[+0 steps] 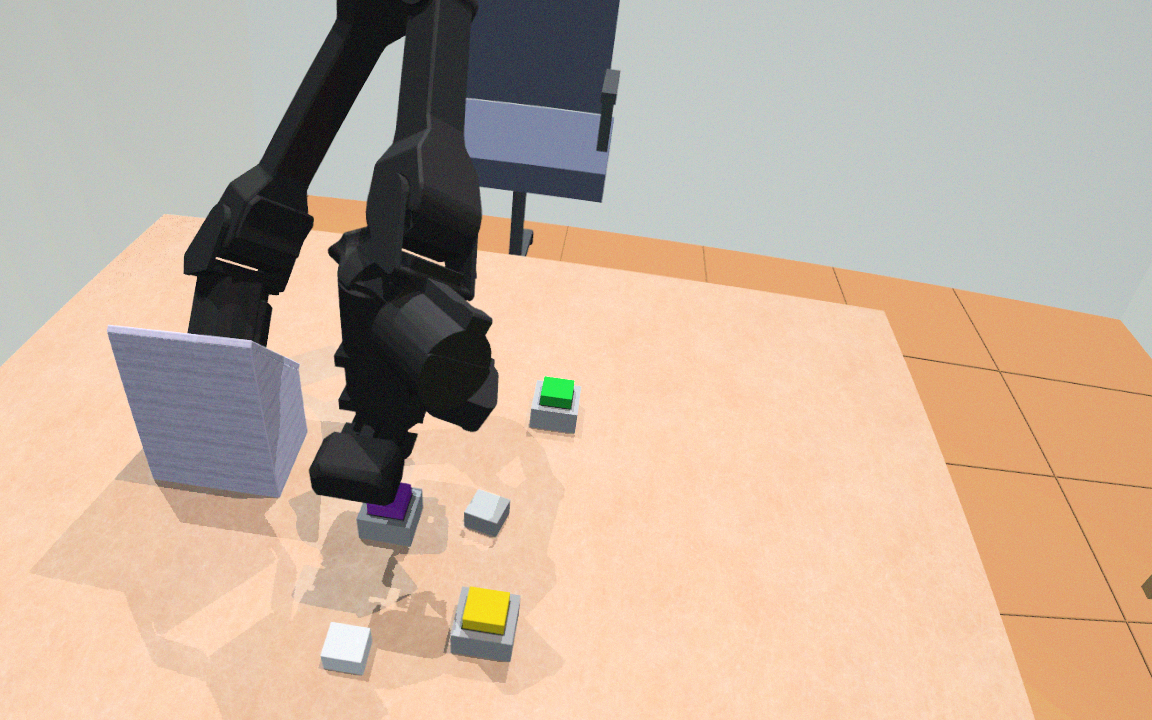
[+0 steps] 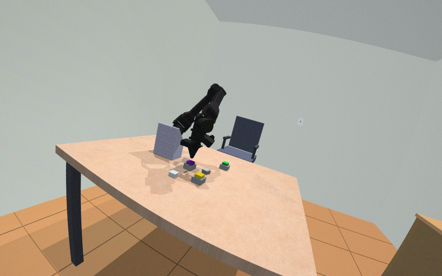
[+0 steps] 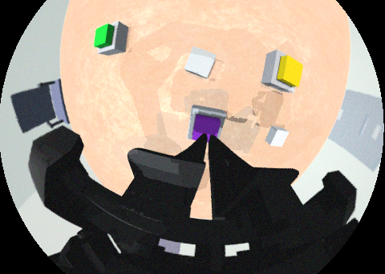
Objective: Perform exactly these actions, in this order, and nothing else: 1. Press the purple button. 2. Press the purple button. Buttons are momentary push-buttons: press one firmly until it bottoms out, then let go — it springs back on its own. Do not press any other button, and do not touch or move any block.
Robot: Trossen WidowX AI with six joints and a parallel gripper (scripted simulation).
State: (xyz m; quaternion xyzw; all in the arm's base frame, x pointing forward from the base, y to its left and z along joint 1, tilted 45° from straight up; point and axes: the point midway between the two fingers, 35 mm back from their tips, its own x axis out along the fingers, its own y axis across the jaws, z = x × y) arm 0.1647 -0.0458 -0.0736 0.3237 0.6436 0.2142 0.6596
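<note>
The purple button lies 20 mm below my gripper tip. The rest, counted from my gripper tip: yellow button: 110 mm to the right, 90 mm ahead, 20 mm below; small white block: 140 mm to the right, 50 mm below, 20 mm behind; small grey block: 90 mm ahead, 50 mm below, 10 mm to the left.
</note>
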